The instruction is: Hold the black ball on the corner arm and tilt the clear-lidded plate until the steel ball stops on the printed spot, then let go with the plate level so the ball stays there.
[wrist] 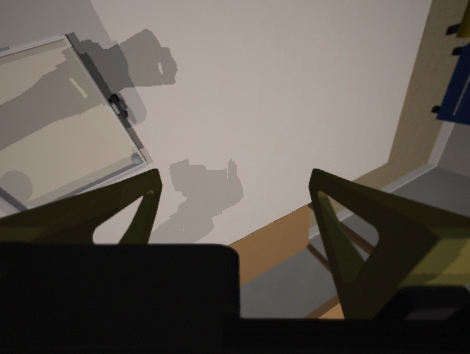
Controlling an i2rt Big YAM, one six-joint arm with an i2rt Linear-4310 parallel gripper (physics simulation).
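Observation:
The clear-lidded plate (pixel 65 125) shows in part at the left of the wrist view, with a pale frame and a small black fitting (pixel 119 106) on its right edge. A small round greyish thing, which looks like the steel ball (pixel 136 159), is at the plate's corner nearest the left fingertip. A faint grey disc (pixel 17 185), perhaps the printed spot, shows near the plate's lower left part. The black ball and the corner arm do not show. My gripper (pixel 235 177) is open with nothing between its fingers, and in the view its left fingertip is just right of and below that corner.
The pale table top (pixel 280 100) carries shadows of the arm and gripper. Its wooden side (pixel 275 240) shows below. A tan strip (pixel 415 85) runs along the right. Blue (pixel 459 95) and yellow (pixel 466 22) things with black tabs are at the right edge. Grey floor (pixel 285 285) shows beyond.

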